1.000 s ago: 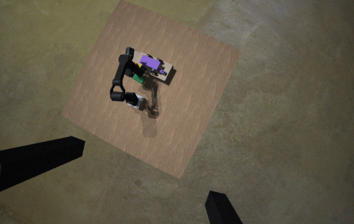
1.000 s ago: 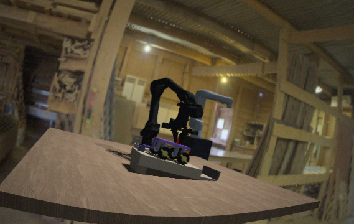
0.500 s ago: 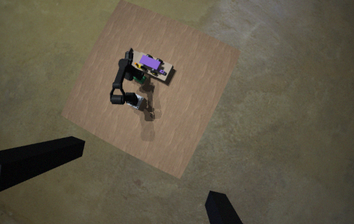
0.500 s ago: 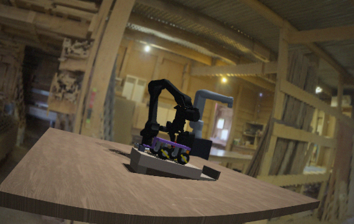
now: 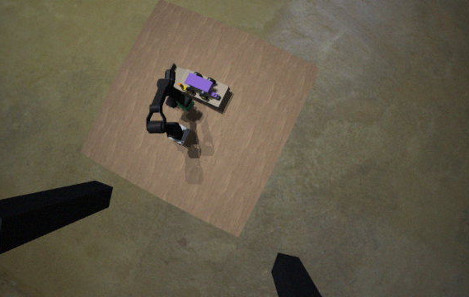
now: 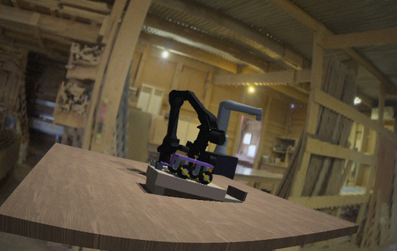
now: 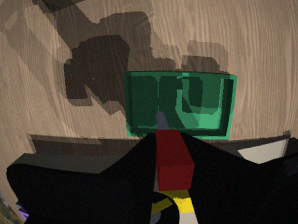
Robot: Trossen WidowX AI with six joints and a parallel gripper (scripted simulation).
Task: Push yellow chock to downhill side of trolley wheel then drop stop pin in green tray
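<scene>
My gripper tip is now 10 cm above the green tray and 1 cm to the right of it. Also, from my gripper tip: purple trolley (12 cm ahead, 9 cm to the right, 3 cm above); red-headed stop pin (right at my gripper tip); yellow chock (8 cm ahead, 1 cm to the left, 1 cm below).
</scene>
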